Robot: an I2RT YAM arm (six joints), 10 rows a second.
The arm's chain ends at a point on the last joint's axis. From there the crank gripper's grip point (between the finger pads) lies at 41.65 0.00 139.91 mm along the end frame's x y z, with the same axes.
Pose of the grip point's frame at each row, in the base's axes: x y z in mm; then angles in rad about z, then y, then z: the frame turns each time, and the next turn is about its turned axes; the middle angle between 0 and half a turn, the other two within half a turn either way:
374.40, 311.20, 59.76, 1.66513, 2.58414, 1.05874
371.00, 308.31, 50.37, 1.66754, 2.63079, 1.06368
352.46, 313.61, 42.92, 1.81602, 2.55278, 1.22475
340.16, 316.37, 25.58, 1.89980, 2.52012, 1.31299
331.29, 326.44, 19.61, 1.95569, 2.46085, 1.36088
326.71, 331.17, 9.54, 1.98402, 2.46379, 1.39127
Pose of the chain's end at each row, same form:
415.89, 258.17, 189.28, 1.66513, 2.58414, 1.05874
412.14, 261.31, 182.31, 1.66754, 2.63079, 1.06368
406.48, 259.14, 167.11, 1.81602, 2.55278, 1.22475
401.80, 260.46, 145.51, 1.89980, 2.52012, 1.31299
399.57, 266.37, 133.80, 1.95569, 2.46085, 1.36088
397.15, 272.58, 123.19, 1.98402, 2.46379, 1.39127

